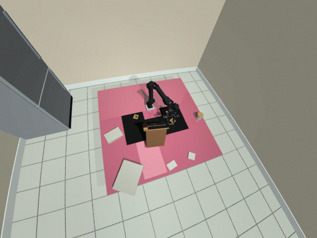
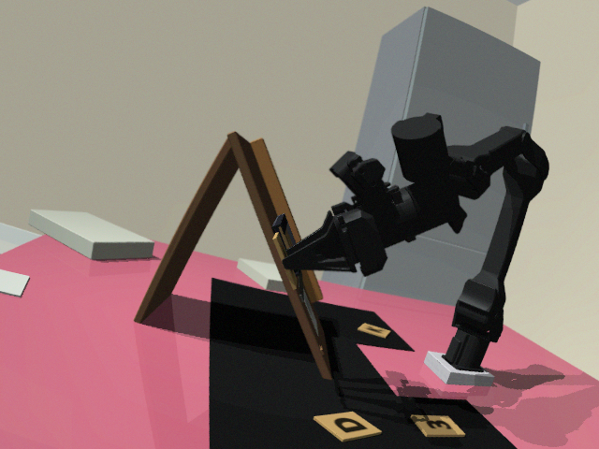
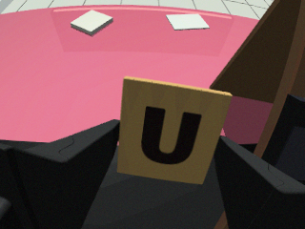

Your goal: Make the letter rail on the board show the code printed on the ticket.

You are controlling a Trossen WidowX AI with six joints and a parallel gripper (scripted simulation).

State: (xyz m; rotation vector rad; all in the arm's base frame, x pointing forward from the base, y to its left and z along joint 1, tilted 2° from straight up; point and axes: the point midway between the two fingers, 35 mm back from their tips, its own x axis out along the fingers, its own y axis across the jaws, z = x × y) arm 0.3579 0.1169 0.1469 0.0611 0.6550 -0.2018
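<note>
Now: gripper tip 15 cm to the left of the white ticket, 9 cm past it and 9 cm above it. The rest, counted from my gripper tip: black mat: 18 cm behind, 16 cm below, 12 cm to the right.
</note>
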